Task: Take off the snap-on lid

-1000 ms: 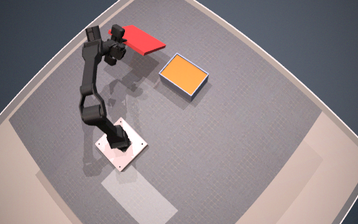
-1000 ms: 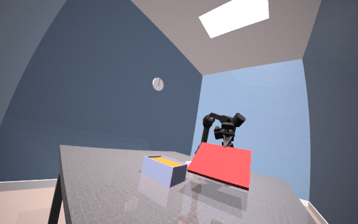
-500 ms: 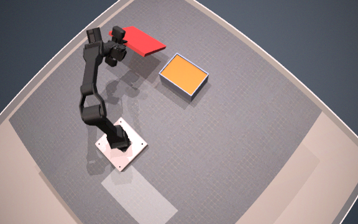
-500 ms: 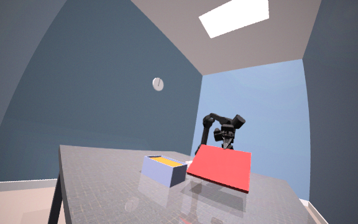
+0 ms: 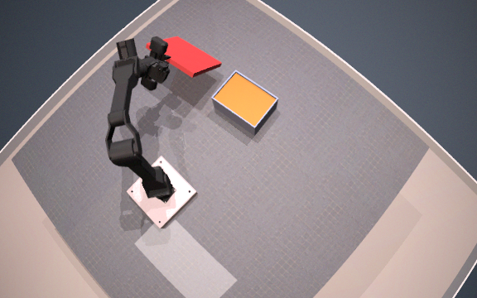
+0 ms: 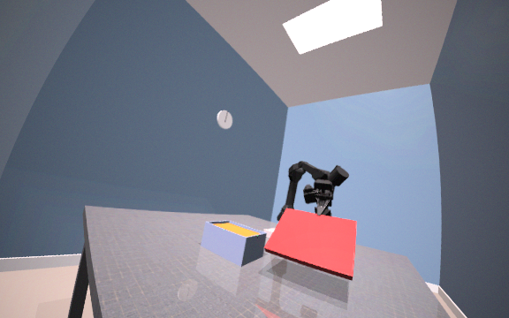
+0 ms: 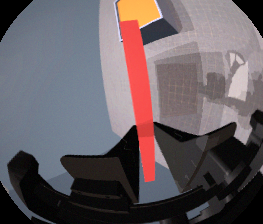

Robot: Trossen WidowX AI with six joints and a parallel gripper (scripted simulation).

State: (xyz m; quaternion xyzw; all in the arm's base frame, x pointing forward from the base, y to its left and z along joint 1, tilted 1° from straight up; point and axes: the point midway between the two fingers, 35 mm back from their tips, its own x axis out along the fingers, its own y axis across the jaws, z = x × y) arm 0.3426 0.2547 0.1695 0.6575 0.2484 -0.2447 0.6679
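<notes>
Now: the red lid 70 mm ahead of my gripper tip and 50 mm below it. Round my gripper tip: storage box: 280 mm to the right, 140 mm below, 70 mm ahead.
</notes>
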